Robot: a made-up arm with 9 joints. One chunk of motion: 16 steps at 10 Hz.
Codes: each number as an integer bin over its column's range. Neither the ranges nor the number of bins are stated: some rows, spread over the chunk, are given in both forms.
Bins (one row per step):
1: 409 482 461 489 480 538 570 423 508
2: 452 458 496 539 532 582 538 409 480
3: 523 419 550 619 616 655 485 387 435
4: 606 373 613 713 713 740 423 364 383
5: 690 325 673 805 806 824 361 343 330
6: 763 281 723 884 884 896 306 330 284
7: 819 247 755 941 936 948 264 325 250
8: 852 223 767 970 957 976 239 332 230
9: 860 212 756 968 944 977 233 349 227
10: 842 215 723 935 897 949 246 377 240
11: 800 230 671 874 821 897 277 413 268
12: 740 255 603 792 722 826 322 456 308
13: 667 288 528 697 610 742 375 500 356
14: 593 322 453 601 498 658 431 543 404
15: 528 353 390 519 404 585 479 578 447
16: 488 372 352 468 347 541 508 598 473
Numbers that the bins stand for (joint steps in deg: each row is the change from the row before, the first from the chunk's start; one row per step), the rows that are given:
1: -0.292 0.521 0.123 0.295 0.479 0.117 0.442 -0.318 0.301
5: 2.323 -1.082 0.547 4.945 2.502 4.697 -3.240 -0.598 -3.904
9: 3.906 -2.235 0.714 7.344 3.359 7.148 -5.495 -0.577 -6.337
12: 2.789 -1.796 0.407 4.754 1.981 4.729 -3.927 -0.202 -4.424
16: 0.443 -0.602 -0.095 -0.014 -0.346 0.165 -0.650 0.295 -0.526
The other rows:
2: 0.108 0.276 0.193 1.031 0.802 0.821 -0.122 -0.367 -0.361
3: 0.769 -0.122 0.301 2.208 1.323 1.990 -1.055 -0.444 -1.424
4: 1.541 -0.592 0.427 3.592 1.925 3.352 -2.148 -0.525 -2.652
6: 3.003 -1.531 0.647 6.108 2.986 5.850 -4.209 -0.644 -4.991
7: 3.524 -1.878 0.712 6.947 3.309 6.683 -4.949 -0.661 -5.794
8: 3.832 -2.123 0.736 7.373 3.439 7.132 -5.389 -0.637 -6.267
10: 3.738 -2.205 0.647 6.858 3.067 6.699 -5.266 -0.479 -6.030
11: 3.347 -2.052 0.543 5.961 2.595 5.866 -4.720 -0.353 -5.369
13: 2.109 -1.459 0.257 3.356 1.286 3.384 -2.993 -0.048 -3.290
14: 1.420 -1.112 0.107 1.944 0.591 2.039 -2.007 0.102 -2.156
15: 0.815 -0.796 -0.019 0.737 0.007 0.869 -1.161 0.225 -1.140

